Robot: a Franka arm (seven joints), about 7 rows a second.
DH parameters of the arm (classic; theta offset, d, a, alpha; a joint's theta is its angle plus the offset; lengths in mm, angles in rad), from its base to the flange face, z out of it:
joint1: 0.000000 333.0 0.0 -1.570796
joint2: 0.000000 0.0 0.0 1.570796
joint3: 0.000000 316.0 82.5 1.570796
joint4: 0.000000 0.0 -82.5 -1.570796
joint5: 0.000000 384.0 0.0 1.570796
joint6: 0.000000 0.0 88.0 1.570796
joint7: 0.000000 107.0 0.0 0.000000
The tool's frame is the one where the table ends.
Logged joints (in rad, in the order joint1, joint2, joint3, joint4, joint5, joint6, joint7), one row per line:
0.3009, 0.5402, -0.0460, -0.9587, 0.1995, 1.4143, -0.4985
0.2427, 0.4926, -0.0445, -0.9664, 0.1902, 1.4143, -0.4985
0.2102, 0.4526, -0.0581, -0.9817, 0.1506, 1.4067, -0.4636
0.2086, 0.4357, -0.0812, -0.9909, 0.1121, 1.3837, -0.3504
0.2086, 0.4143, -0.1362, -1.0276, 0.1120, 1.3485, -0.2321
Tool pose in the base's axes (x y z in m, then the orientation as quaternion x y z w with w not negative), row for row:
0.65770, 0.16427, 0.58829, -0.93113, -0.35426, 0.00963, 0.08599
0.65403, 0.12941, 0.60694, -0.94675, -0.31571, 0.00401, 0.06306
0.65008, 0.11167, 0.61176, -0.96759, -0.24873, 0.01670, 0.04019
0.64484, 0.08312, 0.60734, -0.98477, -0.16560, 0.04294, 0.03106
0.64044, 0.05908, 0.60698, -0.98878, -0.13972, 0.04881, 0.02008
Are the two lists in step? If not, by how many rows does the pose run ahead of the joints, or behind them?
The pose runs 1 row ahead of the joints: the pose in row i belongs to the joints in row i + 1.
